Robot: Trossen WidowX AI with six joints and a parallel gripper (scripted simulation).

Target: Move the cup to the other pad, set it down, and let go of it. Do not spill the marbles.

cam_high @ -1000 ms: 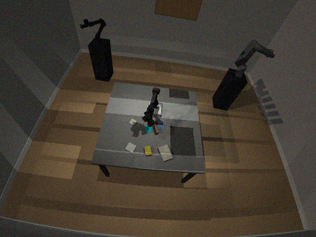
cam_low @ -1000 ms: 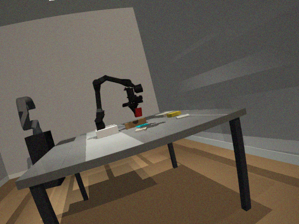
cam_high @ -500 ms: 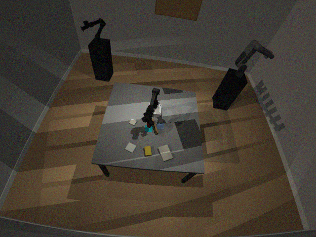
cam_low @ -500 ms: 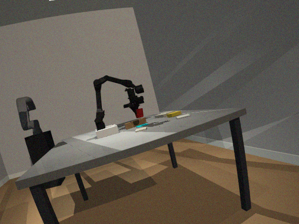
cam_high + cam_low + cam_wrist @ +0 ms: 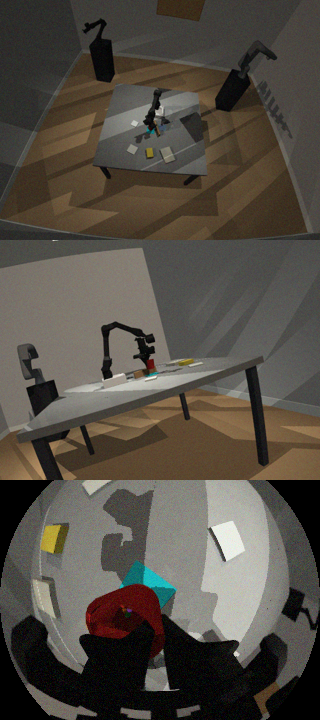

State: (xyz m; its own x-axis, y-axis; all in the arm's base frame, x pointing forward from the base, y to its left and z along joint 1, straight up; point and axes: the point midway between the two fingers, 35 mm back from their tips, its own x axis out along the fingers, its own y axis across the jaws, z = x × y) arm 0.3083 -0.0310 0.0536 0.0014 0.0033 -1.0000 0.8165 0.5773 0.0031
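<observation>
Now: the teal pad 20 mm ahead of my gripper tip, 20 mm to the left of it and 90 mm below it. Also, from my gripper tip: blue pad (50 mm behind, 160 mm to the left, 90 mm below); then brown block (10 mm behind, 90 mm to the left, 70 mm below); then red cup (30 mm ahead, 20 mm to the left).
</observation>
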